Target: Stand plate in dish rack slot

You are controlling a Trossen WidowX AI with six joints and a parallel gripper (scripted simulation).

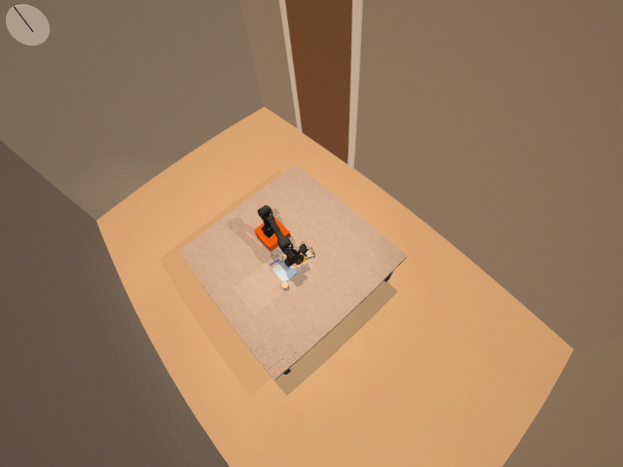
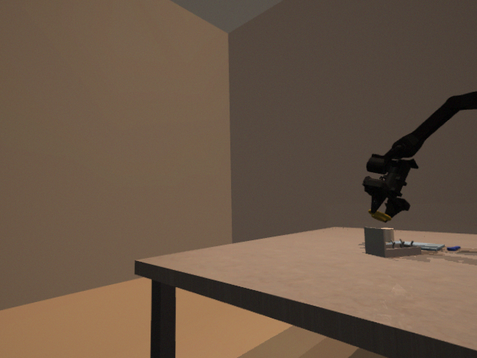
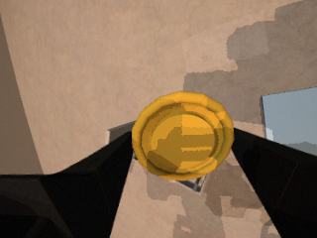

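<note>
Now: the dish rack 40 mm behind my gripper tip, 70 mm to the left of it and 80 mm below it. The rest, counted from my gripper tip: beige cup 210 mm to the right, 80 mm below; then light blue mat 90 mm behind, 120 mm to the right, 100 mm below; then plate 10 mm above.
</note>
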